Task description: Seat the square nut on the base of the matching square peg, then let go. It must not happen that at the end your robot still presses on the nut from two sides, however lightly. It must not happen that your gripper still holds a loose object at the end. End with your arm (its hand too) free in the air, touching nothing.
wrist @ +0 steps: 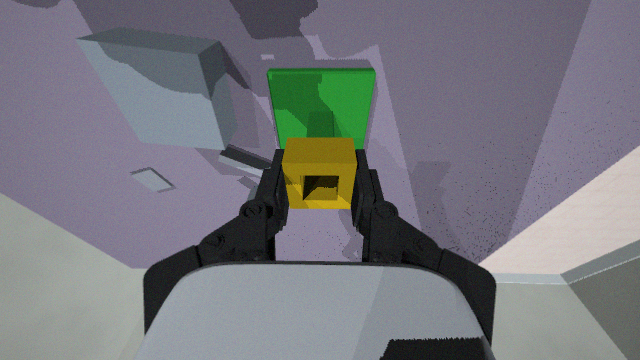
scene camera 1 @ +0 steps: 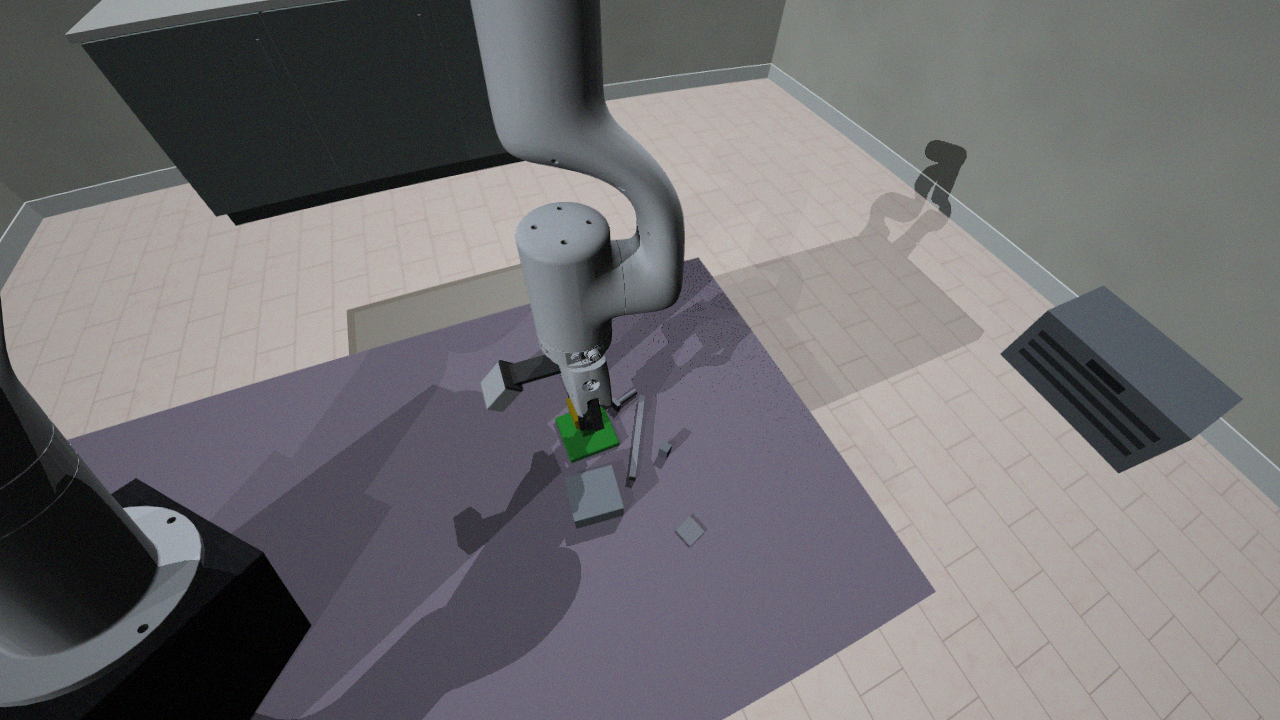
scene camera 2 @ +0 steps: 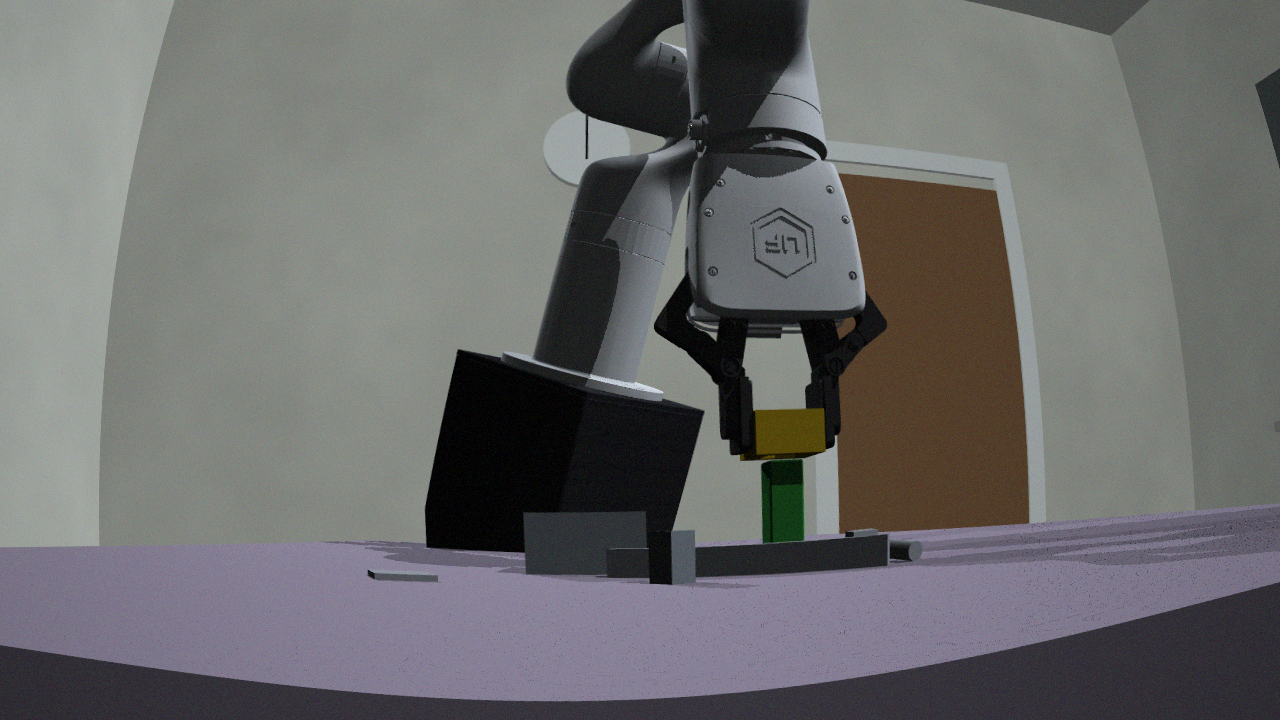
My gripper shows in the wrist view, in scene camera 1 (585, 412) and in scene camera 2. The same spot on my gripper: (wrist: 392, 240) is (scene camera 2: 818, 349).
